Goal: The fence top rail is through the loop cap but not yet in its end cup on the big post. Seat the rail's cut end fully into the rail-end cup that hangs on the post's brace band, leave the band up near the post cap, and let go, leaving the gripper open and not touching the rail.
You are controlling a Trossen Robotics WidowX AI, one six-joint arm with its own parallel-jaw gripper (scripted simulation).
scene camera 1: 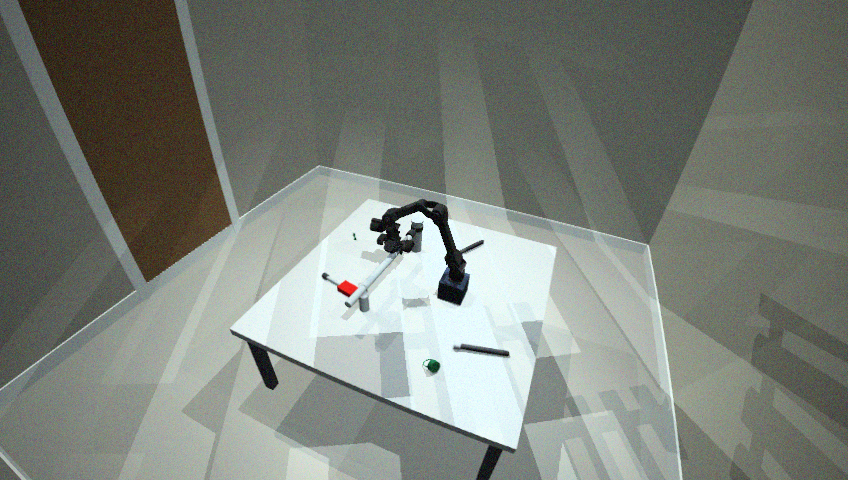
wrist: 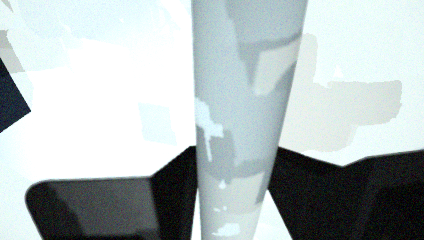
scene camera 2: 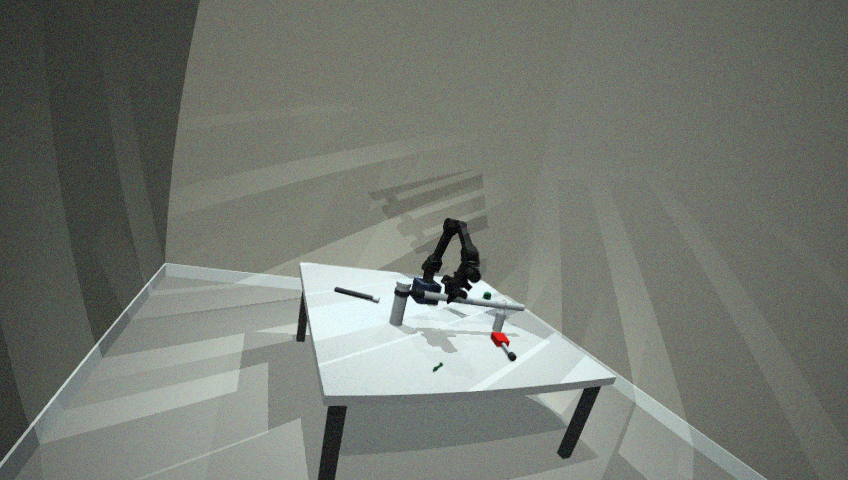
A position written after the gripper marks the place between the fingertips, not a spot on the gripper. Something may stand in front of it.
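A top rail (wrist: 243, 65) is visible together with the gripper (wrist: 226, 150).
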